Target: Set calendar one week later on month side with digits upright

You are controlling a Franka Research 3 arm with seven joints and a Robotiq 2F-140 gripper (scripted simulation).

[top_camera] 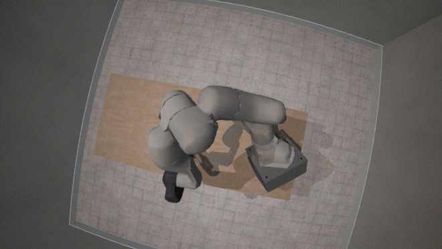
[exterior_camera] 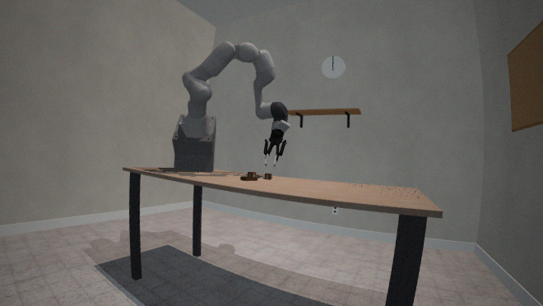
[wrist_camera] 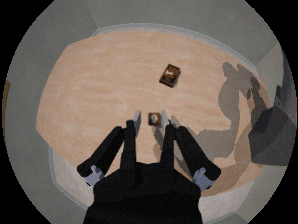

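The calendar cube is 90 mm below my hand and 20 mm to the right of it.
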